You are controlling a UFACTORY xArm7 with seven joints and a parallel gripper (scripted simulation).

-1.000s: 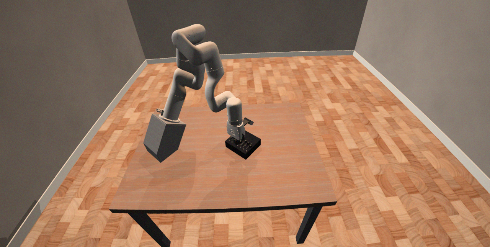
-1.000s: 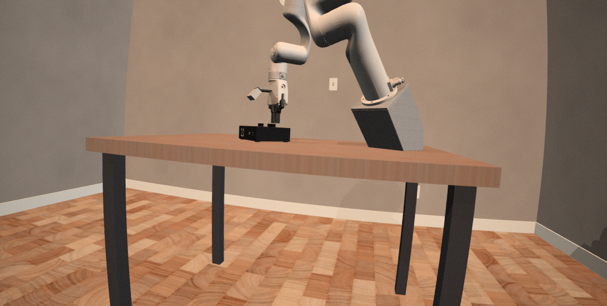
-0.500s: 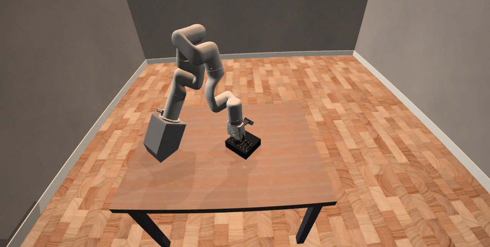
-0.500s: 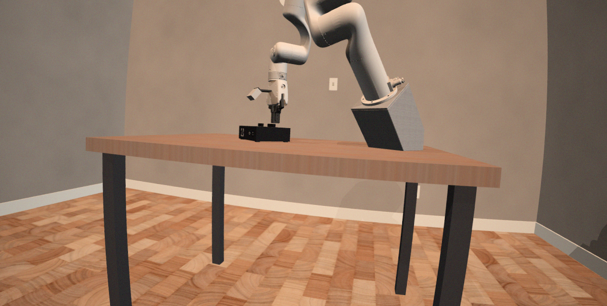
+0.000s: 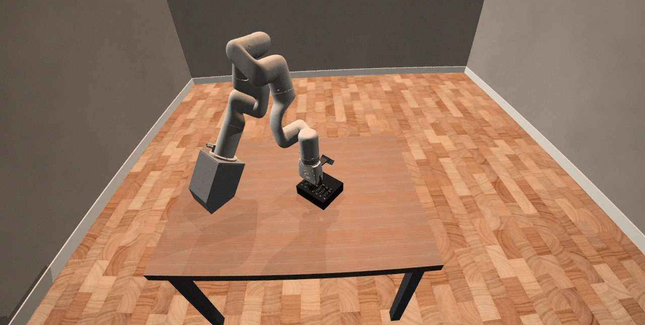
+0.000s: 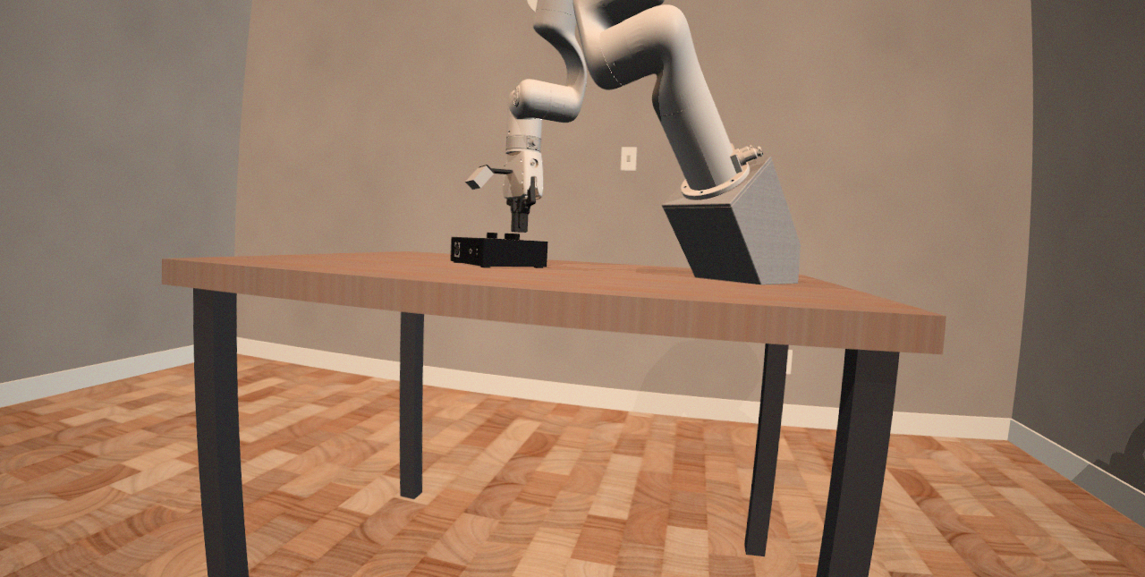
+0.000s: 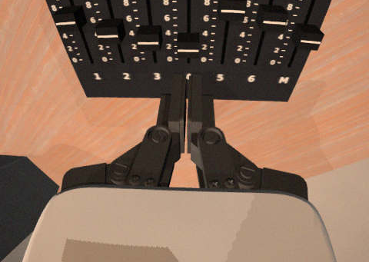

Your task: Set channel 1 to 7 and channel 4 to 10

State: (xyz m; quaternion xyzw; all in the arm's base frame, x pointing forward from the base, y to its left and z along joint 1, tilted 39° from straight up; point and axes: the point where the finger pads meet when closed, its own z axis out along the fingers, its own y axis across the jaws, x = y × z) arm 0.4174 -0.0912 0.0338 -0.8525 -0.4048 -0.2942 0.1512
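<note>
The channel 4 fader cap lies 30 mm below my hand, 20 mm to the left of it and 10 mm ahead of it. Round my hand: channel 5 fader cap 50 mm ahead, 30 mm to the left, 30 mm below; channel 2 fader cap 50 mm to the left, 30 mm below, 20 mm behind; channel 3 fader cap 40 mm to the left, 30 mm below.
</note>
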